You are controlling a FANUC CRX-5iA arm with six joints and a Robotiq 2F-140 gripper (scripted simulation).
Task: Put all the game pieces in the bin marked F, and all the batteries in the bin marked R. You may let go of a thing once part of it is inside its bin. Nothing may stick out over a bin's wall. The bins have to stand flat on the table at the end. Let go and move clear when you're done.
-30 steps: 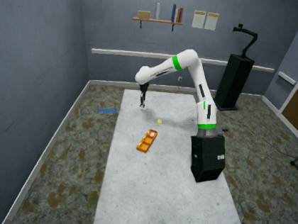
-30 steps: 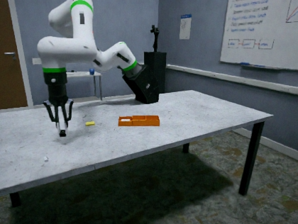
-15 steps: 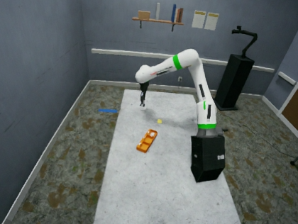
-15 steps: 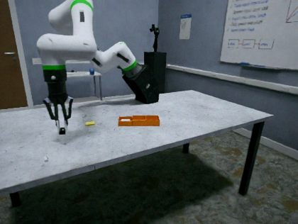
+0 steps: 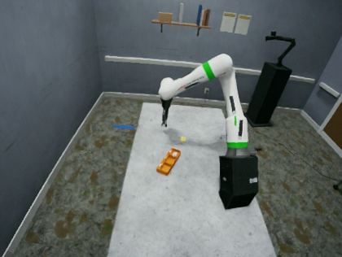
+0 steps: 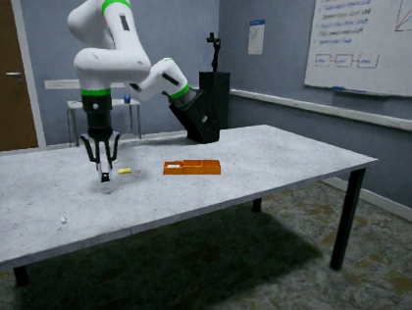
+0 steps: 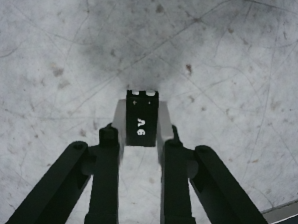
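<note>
Right now my hand is 2 cm short of the orange bin block, 38 cm to the right of it and 7 cm above it. The rest, counted from my hand: white domino (4 cm behind, 32 cm to the left, 7 cm below); then yellow flat piece (15 cm behind, 14 cm to the left, 9 cm below); then black battery (1 cm behind, 3 cm below).
</note>
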